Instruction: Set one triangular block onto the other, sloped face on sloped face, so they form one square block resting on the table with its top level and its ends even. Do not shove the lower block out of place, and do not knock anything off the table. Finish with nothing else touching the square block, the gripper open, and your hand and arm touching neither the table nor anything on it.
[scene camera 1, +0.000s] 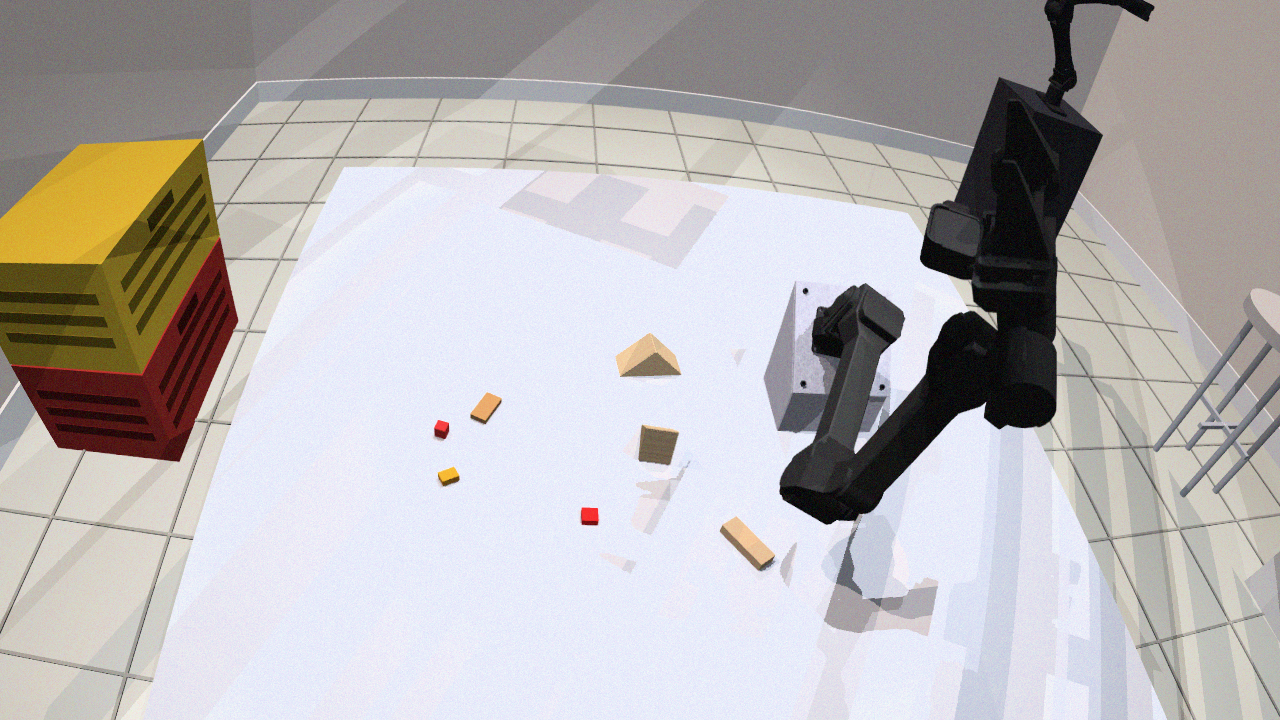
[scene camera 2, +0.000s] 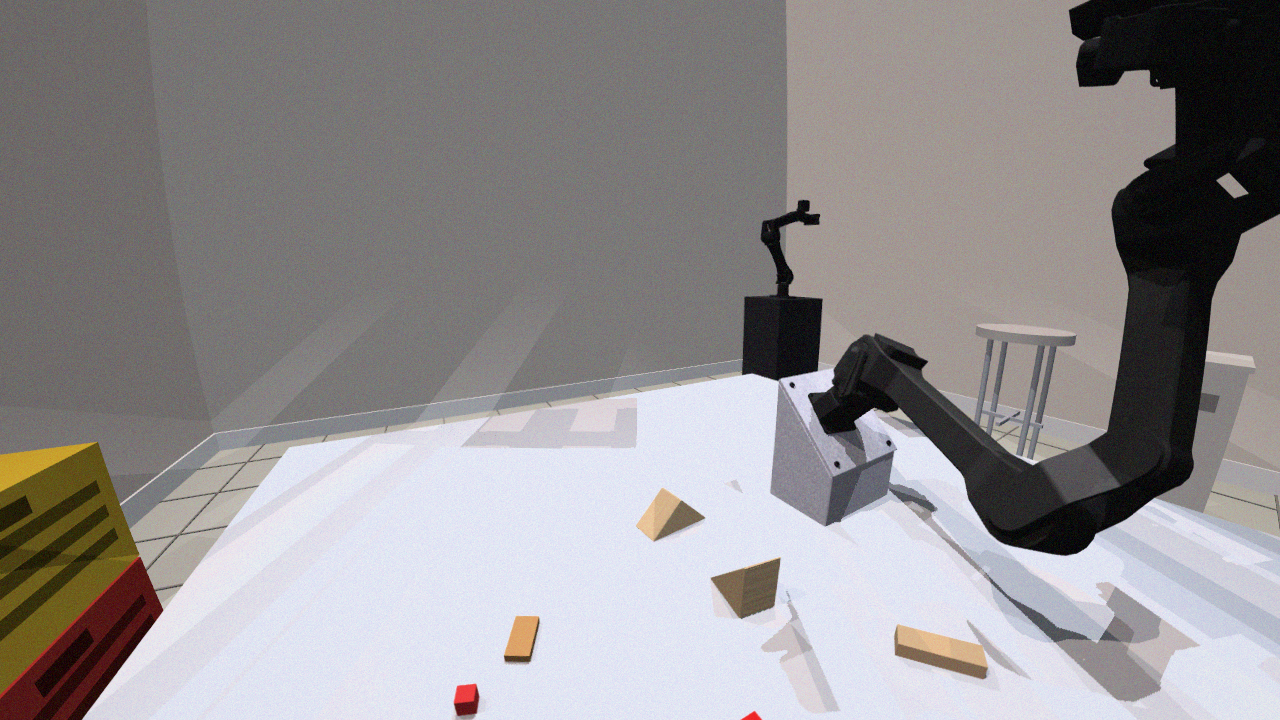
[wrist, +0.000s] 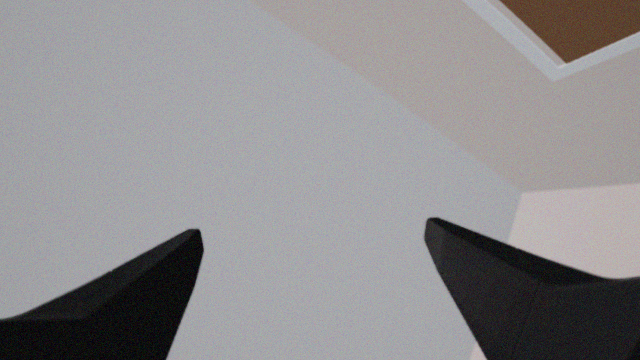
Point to my gripper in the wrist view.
316, 234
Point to a triangular block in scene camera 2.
667, 514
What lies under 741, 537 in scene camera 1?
A tan plank.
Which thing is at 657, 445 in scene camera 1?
A triangular block.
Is my gripper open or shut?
Open.
